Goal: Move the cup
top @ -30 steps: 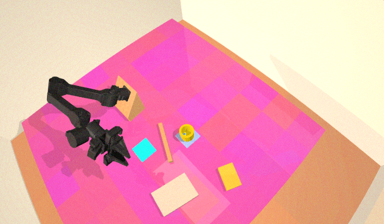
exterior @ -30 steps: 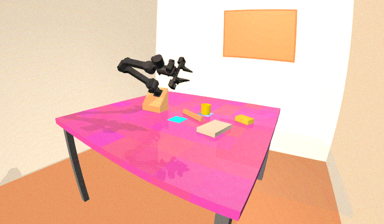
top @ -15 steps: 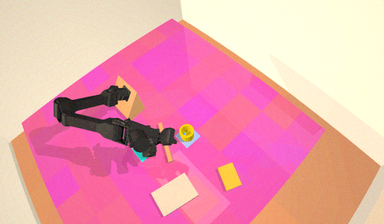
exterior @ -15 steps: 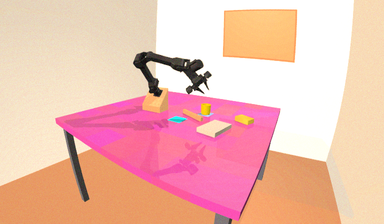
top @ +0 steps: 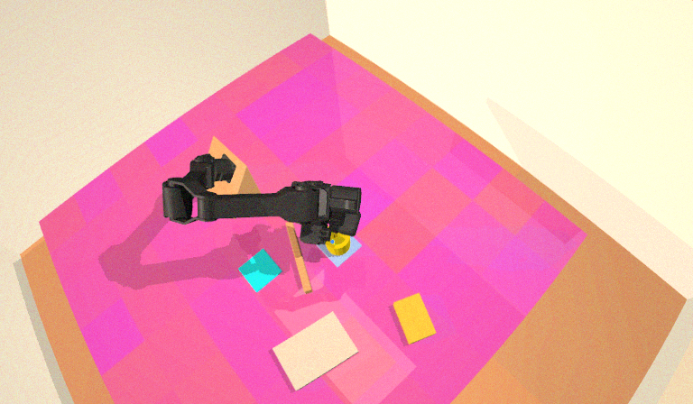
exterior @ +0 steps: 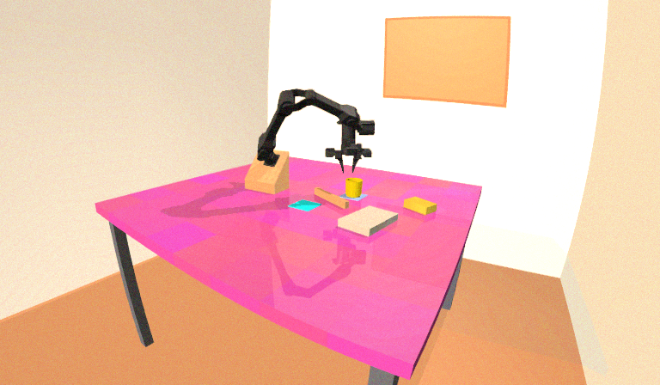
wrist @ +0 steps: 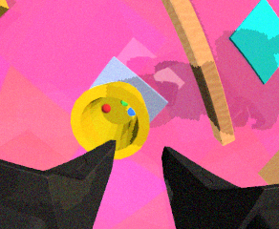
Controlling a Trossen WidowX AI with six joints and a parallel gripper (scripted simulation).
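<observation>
Now: the yellow cup 2 cm ahead of my gripper tip, 1 cm to the left of it and 6 cm below it. The rest, counted from my gripper tip: wooden stick: 3 cm behind, 9 cm to the right, 9 cm below; cyan pad: 8 cm behind, 20 cm to the right, 11 cm below; beige slab: 19 cm ahead, 23 cm to the right, 9 cm below.
</observation>
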